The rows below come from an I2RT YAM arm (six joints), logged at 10 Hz.
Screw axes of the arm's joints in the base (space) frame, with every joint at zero. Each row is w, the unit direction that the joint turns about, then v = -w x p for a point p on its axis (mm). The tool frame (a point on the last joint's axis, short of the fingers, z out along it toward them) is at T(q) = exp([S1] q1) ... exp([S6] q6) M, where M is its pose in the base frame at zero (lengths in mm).
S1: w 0 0 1 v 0.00 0.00 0.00
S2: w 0 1 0 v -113.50 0.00 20.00
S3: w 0 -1 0 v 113.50 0.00 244.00
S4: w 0 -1 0 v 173.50 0.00 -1.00
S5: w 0 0 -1 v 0.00 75.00 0.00
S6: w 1 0 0 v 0.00 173.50 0.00
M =
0 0 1 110.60
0 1 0 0.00
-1 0 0 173.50
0 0 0 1
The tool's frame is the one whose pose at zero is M.
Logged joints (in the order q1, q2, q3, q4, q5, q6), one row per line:
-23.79 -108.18 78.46 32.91 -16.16 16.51
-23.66 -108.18 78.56 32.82 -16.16 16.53
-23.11 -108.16 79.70 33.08 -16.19 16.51
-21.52 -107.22 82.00 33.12 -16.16 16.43
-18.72 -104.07 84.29 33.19 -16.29 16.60
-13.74 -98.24 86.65 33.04 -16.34 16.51
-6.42 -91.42 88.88 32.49 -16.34 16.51
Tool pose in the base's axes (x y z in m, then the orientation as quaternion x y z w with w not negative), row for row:
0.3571 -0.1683 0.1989 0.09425 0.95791 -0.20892 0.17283
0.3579 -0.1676 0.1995 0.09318 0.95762 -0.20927 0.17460
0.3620 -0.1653 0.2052 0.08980 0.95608 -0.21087 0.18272
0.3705 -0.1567 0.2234 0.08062 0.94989 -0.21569 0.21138
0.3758 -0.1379 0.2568 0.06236 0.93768 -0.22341 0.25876
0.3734 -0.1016 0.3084 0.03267 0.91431 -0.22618 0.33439
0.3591 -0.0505 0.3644 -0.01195 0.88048 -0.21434 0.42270
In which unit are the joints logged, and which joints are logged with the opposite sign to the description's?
The joints are logged in degrees. Opposite sign: q2, q4, q5, q6.
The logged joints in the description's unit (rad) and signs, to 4 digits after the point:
-0.4152 1.8881 1.3694 -0.5744 0.2820 -0.2882
-0.4129 1.8881 1.3711 -0.5728 0.2820 -0.2885
-0.4033 1.8877 1.3910 -0.5774 0.2826 -0.2882
-0.3756 1.8713 1.4312 -0.5781 0.2820 -0.2868
-0.3267 1.8164 1.4711 -0.5793 0.2843 -0.2897
-0.2398 1.7146 1.5123 -0.5767 0.2852 -0.2882
-0.1121 1.5956 1.5512 -0.5671 0.2852 -0.2882

